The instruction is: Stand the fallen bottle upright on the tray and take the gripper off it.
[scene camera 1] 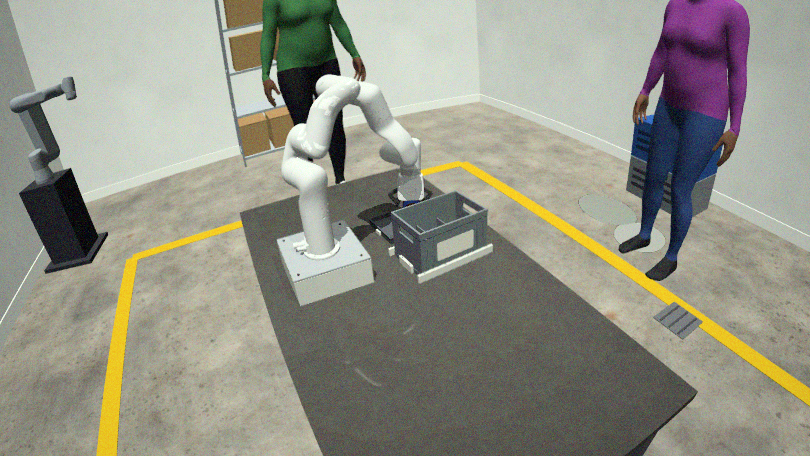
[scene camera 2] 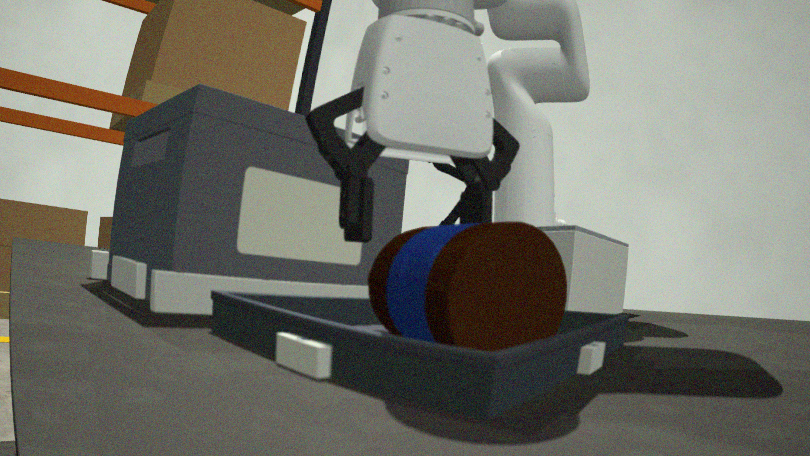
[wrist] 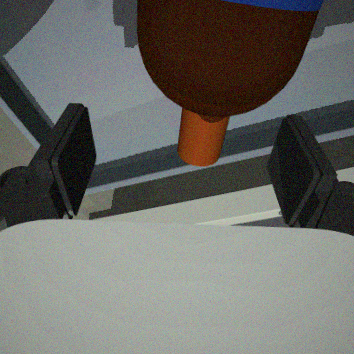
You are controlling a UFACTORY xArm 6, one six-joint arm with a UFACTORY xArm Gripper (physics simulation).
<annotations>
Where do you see a brown bottle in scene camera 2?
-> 487, 286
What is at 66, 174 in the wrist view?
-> My gripper.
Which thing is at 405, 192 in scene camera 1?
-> My gripper.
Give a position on a brown bottle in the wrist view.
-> At 213, 66
</annotations>
